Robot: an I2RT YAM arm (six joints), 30 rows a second.
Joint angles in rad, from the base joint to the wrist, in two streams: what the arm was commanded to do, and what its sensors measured. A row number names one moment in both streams.
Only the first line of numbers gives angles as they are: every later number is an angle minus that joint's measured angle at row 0.
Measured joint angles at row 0:
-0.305, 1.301, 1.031, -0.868, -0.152, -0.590
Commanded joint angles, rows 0 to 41:
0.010, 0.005, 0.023, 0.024, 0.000, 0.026
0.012, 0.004, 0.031, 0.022, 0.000, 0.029
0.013, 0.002, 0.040, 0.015, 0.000, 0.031
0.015, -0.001, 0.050, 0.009, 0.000, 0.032
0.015, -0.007, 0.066, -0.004, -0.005, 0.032
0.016, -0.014, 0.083, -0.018, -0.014, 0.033
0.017, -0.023, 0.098, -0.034, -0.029, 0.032
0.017, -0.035, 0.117, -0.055, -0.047, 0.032
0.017, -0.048, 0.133, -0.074, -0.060, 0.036
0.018, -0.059, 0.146, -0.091, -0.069, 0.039
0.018, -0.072, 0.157, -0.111, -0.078, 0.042
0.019, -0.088, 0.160, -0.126, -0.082, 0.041
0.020, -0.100, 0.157, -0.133, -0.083, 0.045
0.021, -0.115, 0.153, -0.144, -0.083, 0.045
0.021, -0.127, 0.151, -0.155, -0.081, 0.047
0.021, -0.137, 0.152, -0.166, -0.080, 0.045
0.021, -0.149, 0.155, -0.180, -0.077, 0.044
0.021, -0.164, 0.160, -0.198, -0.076, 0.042
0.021, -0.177, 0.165, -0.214, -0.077, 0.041
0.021, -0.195, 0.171, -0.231, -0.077, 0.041
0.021, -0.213, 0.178, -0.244, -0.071, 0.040
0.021, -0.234, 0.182, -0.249, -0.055, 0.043
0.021, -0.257, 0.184, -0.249, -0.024, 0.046
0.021, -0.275, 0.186, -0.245, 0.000, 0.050
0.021, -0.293, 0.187, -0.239, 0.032, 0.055
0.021, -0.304, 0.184, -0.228, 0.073, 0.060
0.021, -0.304, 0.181, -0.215, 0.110, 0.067
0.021, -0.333, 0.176, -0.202, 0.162, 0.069
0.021, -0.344, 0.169, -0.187, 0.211, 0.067
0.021, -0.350, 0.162, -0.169, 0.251, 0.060
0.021, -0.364, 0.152, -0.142, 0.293, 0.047
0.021, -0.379, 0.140, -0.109, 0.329, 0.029
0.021, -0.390, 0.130, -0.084, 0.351, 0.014
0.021, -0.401, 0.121, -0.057, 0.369, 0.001
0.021, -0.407, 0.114, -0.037, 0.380, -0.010
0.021, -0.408, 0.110, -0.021, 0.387, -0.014
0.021, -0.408, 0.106, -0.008, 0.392, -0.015
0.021, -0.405, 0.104, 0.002, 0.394, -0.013
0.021, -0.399, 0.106, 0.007, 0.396, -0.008
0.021, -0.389, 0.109, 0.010, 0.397, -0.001
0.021, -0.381, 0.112, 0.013, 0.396, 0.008
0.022, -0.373, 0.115, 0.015, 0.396, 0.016
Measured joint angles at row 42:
0.017, -0.389, 0.111, -0.030, 0.360, 0.003
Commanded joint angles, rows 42 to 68:
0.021, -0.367, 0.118, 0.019, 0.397, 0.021
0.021, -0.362, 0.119, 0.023, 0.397, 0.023
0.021, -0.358, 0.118, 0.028, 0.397, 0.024
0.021, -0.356, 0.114, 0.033, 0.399, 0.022
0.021, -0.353, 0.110, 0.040, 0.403, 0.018
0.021, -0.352, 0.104, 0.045, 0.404, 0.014
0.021, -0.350, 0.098, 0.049, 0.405, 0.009
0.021, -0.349, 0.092, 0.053, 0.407, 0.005
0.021, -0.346, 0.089, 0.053, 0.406, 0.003
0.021, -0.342, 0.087, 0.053, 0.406, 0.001
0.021, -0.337, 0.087, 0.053, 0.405, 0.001
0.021, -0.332, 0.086, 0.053, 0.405, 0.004
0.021, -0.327, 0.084, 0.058, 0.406, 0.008
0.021, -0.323, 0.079, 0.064, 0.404, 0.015
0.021, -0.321, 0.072, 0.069, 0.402, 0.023
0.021, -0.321, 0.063, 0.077, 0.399, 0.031
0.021, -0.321, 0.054, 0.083, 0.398, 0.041
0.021, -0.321, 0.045, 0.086, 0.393, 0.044
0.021, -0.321, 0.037, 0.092, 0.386, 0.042
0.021, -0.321, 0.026, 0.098, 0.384, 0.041
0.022, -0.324, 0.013, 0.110, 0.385, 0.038
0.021, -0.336, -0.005, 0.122, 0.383, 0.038
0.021, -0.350, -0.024, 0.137, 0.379, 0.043
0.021, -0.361, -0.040, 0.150, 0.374, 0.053
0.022, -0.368, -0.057, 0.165, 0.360, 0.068
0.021, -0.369, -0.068, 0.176, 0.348, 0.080
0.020, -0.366, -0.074, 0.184, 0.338, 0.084
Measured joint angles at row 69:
0.017, -0.349, -0.056, 0.128, 0.373, 0.041
